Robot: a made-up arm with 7 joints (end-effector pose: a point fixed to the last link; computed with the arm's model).
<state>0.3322 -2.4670 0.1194 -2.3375 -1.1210 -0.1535 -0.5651</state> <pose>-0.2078 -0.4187 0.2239 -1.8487 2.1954 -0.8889</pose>
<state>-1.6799 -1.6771 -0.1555 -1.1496 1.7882 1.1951 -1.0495</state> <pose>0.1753 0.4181 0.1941 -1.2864 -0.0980 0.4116</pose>
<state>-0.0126 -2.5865 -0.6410 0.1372 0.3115 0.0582 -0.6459</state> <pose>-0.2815 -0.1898 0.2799 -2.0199 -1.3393 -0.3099</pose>
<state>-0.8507 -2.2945 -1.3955 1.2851 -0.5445 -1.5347 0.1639</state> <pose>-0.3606 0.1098 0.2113 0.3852 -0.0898 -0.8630</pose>
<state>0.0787 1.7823 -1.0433 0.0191 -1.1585 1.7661 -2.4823</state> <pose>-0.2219 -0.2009 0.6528 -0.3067 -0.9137 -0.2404</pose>
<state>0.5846 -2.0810 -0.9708 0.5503 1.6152 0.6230 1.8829</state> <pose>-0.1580 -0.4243 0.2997 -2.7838 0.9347 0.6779</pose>
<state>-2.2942 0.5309 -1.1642 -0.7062 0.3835 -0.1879 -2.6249</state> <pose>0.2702 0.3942 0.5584 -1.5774 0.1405 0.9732</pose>
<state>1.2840 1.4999 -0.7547 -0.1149 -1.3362 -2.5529 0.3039</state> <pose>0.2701 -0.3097 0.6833 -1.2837 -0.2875 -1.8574</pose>
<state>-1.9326 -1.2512 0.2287 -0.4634 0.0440 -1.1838 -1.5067</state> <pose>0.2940 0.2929 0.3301 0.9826 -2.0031 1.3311</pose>
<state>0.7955 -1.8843 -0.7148 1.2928 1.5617 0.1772 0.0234</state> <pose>-0.0707 -0.4251 0.3453 -1.8003 -1.0725 -1.0824</pose>
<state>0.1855 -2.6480 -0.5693 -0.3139 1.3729 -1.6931 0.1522</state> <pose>-0.1410 -0.3086 0.2778 -2.2816 -0.9873 -1.9088</pose>
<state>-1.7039 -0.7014 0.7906 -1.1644 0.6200 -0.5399 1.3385</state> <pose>0.3070 0.4096 0.4437 0.7487 1.3830 0.7314</pose>
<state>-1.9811 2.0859 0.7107 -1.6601 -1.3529 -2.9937 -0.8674</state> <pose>0.0142 0.5817 0.3699 -1.9933 0.6360 -0.2261</pose>
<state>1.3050 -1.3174 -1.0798 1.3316 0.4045 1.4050 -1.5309</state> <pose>0.0397 -0.5146 0.3738 1.1331 -1.2794 -1.1657</pose>
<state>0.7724 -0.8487 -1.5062 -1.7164 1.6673 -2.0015 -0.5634</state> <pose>-0.2748 -0.1149 0.4229 -0.6779 -0.7033 -0.8674</pose>
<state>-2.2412 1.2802 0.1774 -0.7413 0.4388 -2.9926 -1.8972</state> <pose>0.1686 0.4154 0.4826 -0.4563 2.2197 -1.2335</pose>
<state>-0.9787 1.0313 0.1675 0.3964 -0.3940 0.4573 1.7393</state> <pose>-0.3492 0.2718 0.4405 0.1431 -1.6467 -0.0104</pose>
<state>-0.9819 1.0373 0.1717 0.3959 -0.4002 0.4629 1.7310</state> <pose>-0.3489 0.2728 0.4397 0.1463 -1.6534 -0.0242</pose>
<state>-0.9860 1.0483 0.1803 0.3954 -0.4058 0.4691 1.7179</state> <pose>-0.3492 0.2733 0.4385 0.1543 -1.6600 -0.0405</pose>
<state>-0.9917 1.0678 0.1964 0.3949 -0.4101 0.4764 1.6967</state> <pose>-0.3506 0.2730 0.4365 0.1704 -1.6662 -0.0609</pose>
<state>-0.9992 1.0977 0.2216 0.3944 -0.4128 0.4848 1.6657</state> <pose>-0.3531 0.2717 0.4335 0.1963 -1.6720 -0.0856</pose>
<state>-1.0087 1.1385 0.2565 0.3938 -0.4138 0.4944 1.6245</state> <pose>-0.3569 0.2695 0.4292 0.2322 -1.6770 -0.1144</pose>
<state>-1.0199 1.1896 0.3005 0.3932 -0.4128 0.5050 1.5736</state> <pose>-0.3616 0.2663 0.4233 0.2772 -1.6810 -0.1459</pose>
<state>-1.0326 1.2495 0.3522 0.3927 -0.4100 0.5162 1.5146</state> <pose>-0.3669 0.2624 0.4155 0.3293 -1.6837 -0.1788</pose>
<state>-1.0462 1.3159 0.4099 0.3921 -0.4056 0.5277 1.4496</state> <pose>-0.3723 0.2578 0.4059 0.3858 -1.6850 -0.2111</pose>
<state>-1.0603 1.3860 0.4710 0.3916 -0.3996 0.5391 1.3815</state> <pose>-0.3773 0.2532 0.3946 0.4433 -1.6849 -0.2413</pose>
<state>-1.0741 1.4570 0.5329 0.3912 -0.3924 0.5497 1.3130</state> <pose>-0.3816 0.2484 0.3822 0.4996 -1.6835 -0.2680</pose>
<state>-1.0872 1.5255 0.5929 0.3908 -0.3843 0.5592 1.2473</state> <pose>-0.3849 0.2440 0.3693 0.5513 -1.6811 -0.2904</pose>
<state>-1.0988 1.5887 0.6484 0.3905 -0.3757 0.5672 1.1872</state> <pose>-0.3872 0.2400 0.3567 0.5967 -1.6778 -0.3079</pose>
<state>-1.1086 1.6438 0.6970 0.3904 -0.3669 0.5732 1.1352</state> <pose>-0.3886 0.2365 0.3453 0.6341 -1.6738 -0.3206</pose>
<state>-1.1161 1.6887 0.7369 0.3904 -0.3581 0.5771 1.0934</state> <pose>-0.3894 0.2335 0.3358 0.6627 -1.6691 -0.3282</pose>
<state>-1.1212 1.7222 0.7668 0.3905 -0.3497 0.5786 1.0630</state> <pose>-0.3899 0.2310 0.3286 0.6824 -1.6640 -0.3310</pose>
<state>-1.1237 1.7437 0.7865 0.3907 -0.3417 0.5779 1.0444</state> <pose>-0.3904 0.2289 0.3241 0.6934 -1.6582 -0.3292</pose>
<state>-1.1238 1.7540 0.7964 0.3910 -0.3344 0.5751 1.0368</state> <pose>-0.3910 0.2271 0.3220 0.6972 -1.6519 -0.3234</pose>
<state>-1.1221 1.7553 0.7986 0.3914 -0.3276 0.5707 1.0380</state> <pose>-0.3918 0.2256 0.3221 0.6951 -1.6451 -0.3145</pose>
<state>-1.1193 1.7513 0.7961 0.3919 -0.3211 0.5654 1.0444</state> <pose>-0.3926 0.2242 0.3233 0.6899 -1.6380 -0.3039</pose>
